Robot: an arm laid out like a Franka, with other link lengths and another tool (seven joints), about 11 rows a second.
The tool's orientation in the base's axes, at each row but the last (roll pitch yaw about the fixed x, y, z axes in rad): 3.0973 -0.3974 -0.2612; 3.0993 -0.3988 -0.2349; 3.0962 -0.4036 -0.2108; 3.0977 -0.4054 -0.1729
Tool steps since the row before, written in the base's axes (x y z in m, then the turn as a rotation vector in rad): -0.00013 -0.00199 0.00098 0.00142 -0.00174 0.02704; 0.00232 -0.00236 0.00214 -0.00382 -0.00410 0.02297; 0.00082 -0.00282 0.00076 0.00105 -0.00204 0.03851; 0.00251 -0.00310 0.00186 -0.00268 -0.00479 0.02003
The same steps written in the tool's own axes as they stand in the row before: 0.00074 0.00199 -0.00067 0.01214 0.00239 -0.02415; 0.00342 0.00179 -0.00081 0.00638 0.00581 -0.02201; 0.00158 0.00259 -0.00003 0.01646 0.00335 -0.03473; 0.00350 0.00264 -0.00041 0.00623 0.00601 -0.01888
